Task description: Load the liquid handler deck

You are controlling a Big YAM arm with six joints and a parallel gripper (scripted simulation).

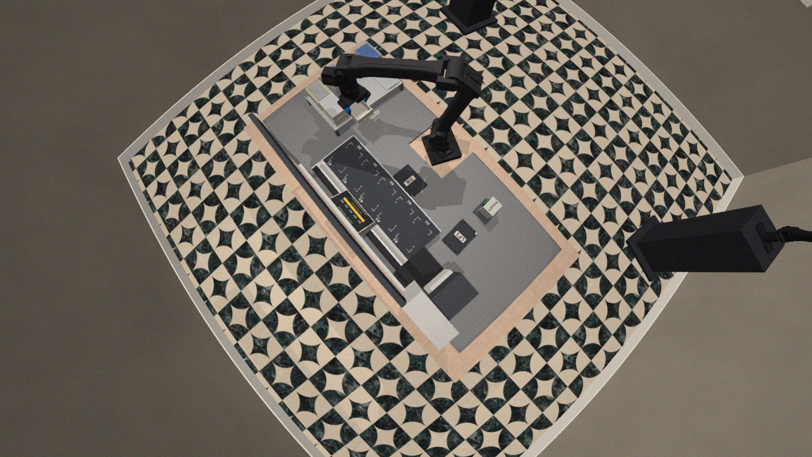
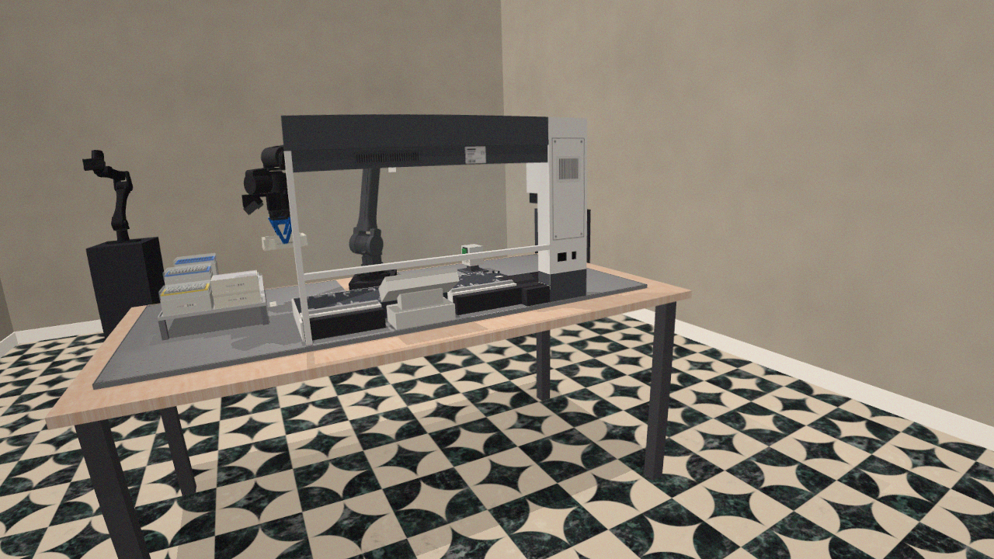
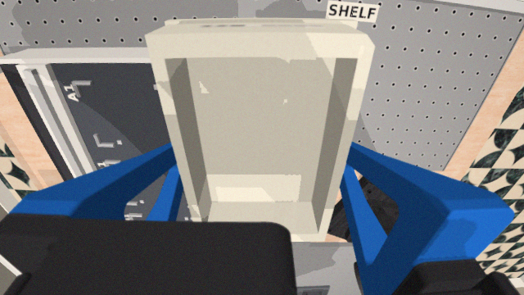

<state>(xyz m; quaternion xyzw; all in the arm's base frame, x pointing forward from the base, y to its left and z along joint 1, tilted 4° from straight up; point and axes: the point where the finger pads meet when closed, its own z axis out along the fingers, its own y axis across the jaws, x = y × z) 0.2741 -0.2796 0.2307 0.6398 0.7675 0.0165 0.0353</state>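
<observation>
My hand is 10 mm above the cream one-well reservoir. Also, from my hand: clear plate lid: 30 mm behind, 160 mm to the right, 150 mm below; then white block: 70 mm ahead, 140 mm to the right, 140 mm below; then shelf label: 100 mm behind, 70 mm to the right, 220 mm below.
</observation>
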